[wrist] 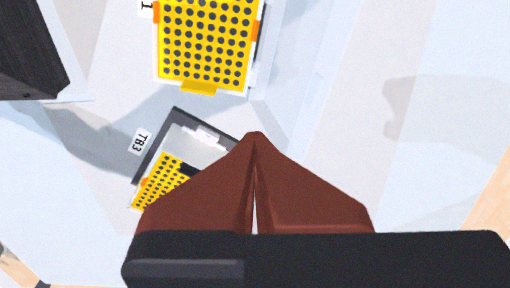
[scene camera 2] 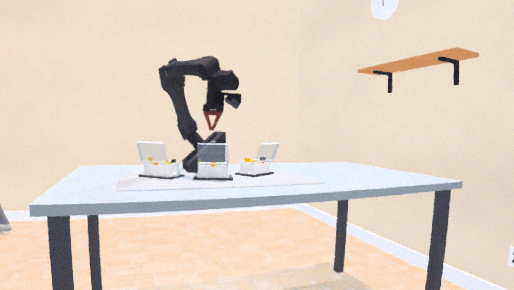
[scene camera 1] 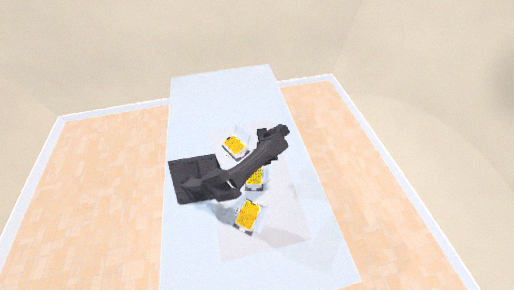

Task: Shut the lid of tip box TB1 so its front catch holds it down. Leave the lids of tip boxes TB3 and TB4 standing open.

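Seen in the pictures: gripper, fingertip midpoint: (wrist: 254,143) (scene camera 2: 211,130) (scene camera 1: 263,165); arm's base, link origin: (scene camera 1: 193,179).
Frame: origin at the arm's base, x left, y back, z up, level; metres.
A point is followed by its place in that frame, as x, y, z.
Tip box TB1 (scene camera 1: 254,178) @[-0.030, -0.312, -0.052] (scene camera 2: 212,171) (wrist: 205,45) @[-0.024, -0.312, -0.052], white with a yellow perforated tray, is the middle box; its clear lid (scene camera 2: 213,151) @[-0.020, -0.394, 0.006] (wrist: 295,75) @[-0.031, -0.385, -0.006] stands open. TB3 (scene camera 1: 248,215) @[-0.212, -0.250, -0.052] (scene camera 2: 162,168) (wrist: 161,175) @[-0.176, -0.240, -0.052] is lowest in scene camera 1 and left in scene camera 2; its lid (scene camera 2: 151,151) @[-0.249, -0.314, -0.001] is open. TB4 (scene camera 1: 235,145) (scene camera 2: 256,167), on the other side, also has its lid (scene camera 2: 268,151) @[0.241, -0.299, -0.001] open. My gripper (scene camera 2: 212,129) @[-0.023, -0.359, 0.085] (wrist: 254,143) @[-0.023, -0.359, 0.085] is shut and empty above the boxes, touching none. The arm hides it in scene camera 1. TB4 does not show in the wrist view.
The boxes stand on a pale mat (scene camera 1: 287,215) @[-0.239, -0.448, -0.109] (scene camera 2: 280,182) @[0.230, -0.465, -0.109] on the light blue table (scene camera 1: 215,100) @[0.674, -0.128, -0.112] (scene camera 2: 390,181) @[0.713, -0.539, -0.112]. The arm's black base (scene camera 1: 182,170) @[0.042, 0.043, 0.038] (wrist: 30,50) @[-0.030, -0.131, -0.075] is on the table behind the boxes. A wooden shelf (scene camera 2: 417,61) hangs on the wall.
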